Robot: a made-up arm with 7 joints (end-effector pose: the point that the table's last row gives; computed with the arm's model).
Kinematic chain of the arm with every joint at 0, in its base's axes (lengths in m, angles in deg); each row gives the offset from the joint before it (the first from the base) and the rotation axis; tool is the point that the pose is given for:
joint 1: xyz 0 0 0.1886 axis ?
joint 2: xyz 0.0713 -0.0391 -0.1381 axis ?
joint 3: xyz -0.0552 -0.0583 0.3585 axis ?
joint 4: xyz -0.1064 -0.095 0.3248 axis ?
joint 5: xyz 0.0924 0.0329 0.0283 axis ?
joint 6: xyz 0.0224 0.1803 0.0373 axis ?
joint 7: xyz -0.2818 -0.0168 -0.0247 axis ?
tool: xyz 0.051 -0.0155 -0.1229
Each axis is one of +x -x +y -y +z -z.
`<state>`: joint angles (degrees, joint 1 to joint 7).
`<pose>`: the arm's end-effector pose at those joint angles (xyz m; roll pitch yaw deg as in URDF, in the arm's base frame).
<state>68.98 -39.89 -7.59 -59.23 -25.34 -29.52 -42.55</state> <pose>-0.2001 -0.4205 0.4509 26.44 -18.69 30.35</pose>
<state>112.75 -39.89 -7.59 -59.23 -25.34 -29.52 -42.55</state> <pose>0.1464 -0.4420 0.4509 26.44 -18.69 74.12</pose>
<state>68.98 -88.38 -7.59 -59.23 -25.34 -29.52 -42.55</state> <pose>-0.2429 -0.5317 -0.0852 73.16 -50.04 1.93</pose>
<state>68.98 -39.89 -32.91 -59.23 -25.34 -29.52 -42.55</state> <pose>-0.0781 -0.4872 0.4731 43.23 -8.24 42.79</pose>
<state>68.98 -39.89 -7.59 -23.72 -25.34 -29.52 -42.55</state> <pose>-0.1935 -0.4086 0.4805 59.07 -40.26 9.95</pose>
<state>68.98 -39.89 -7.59 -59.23 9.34 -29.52 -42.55</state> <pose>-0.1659 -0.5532 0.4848 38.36 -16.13 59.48</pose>
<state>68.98 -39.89 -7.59 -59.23 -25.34 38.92 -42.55</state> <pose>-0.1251 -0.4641 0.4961 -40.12 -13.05 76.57</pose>
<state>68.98 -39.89 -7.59 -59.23 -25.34 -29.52 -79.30</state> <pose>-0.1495 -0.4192 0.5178 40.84 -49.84 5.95</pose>
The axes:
joint 1: +z
joint 2: +y
joint 3: -x
joint 4: -y
joint 5: +z
joint 6: -x
joint 7: +y

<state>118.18 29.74 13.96 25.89 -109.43 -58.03 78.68</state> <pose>-0.5204 0.4977 0.6239 68.72 27.75 84.94</pose>
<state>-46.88 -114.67 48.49 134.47 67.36 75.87 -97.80</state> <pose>-0.2984 0.2144 -0.2862 96.05 -48.55 -91.70</pose>
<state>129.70 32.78 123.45 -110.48 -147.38 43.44 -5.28</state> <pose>0.0245 0.0423 0.4791 66.35 6.36 -160.18</pose>
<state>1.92 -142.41 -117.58 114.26 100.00 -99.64 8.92</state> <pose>0.1797 -0.0358 -0.0293 -92.52 45.24 -164.24</pose>
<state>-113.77 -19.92 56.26 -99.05 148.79 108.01 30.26</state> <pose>-0.1401 0.2605 0.5521 -35.21 20.58 -47.26</pose>
